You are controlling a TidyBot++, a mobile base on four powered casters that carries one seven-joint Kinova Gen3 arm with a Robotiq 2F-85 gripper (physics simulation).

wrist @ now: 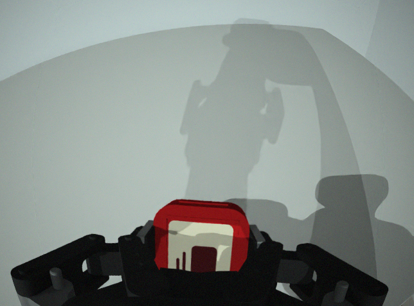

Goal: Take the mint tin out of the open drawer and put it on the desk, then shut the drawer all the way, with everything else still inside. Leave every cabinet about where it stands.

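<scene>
The mint tin (201,231), red with a cream label and dark red marks, is at the lower middle of the wrist view. My gripper (201,236) is shut on it, with one black finger on its left side and one on its right. The lower part of the tin is hidden behind the gripper. A broad pale grey surface (110,135) lies beyond the tin; I cannot tell for certain whether it is the desk top, nor how far the tin is from it. The open drawer does not show in this view.
Shadows of the gripper and arm fall across the pale surface, at the middle and right. A large curved shadow edge runs across the upper part. A faint straight line runs down at the upper right. A small tan sliver shows at the bottom right corner.
</scene>
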